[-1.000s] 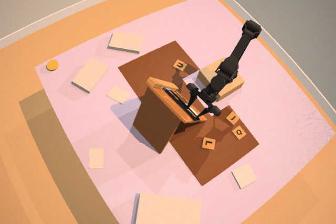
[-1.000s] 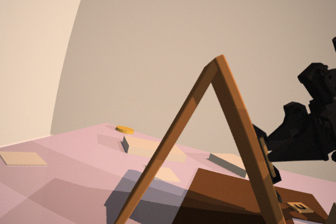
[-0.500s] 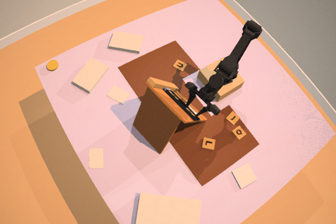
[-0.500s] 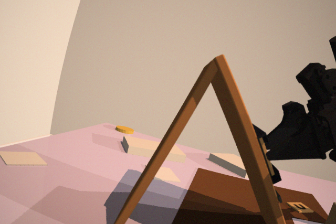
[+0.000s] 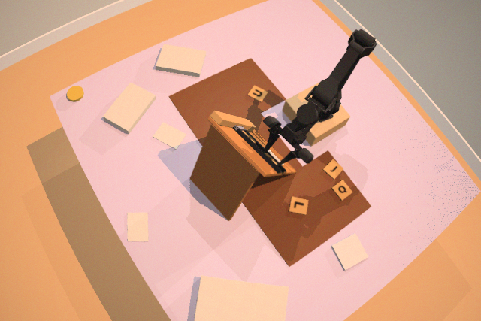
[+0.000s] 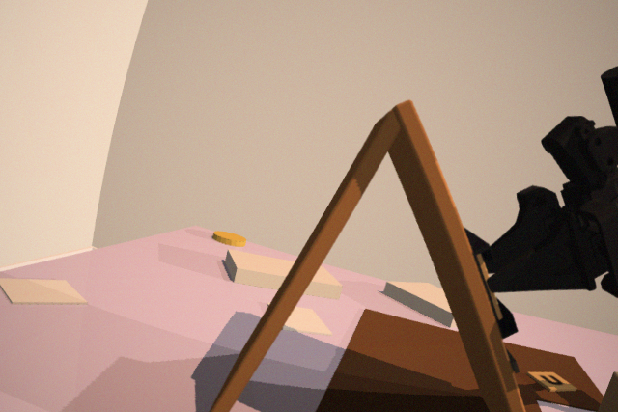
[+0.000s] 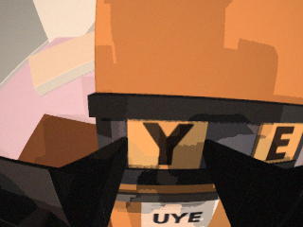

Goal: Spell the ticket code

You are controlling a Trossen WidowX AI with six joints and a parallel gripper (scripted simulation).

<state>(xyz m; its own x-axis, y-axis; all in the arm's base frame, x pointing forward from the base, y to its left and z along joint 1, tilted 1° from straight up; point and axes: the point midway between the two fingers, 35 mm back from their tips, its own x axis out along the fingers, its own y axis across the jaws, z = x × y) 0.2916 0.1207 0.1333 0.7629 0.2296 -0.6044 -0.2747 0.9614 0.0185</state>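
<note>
My gripper tip is 3 cm short of the letter tile and 10 cm to the left of it. Also, from my gripper tip: y tile (right at my gripper tip); then brown mat (12 cm behind, 11 cm to the right, 18 cm below); then white ticket (5 cm behind, 4 cm to the right, 8 cm below).
</note>
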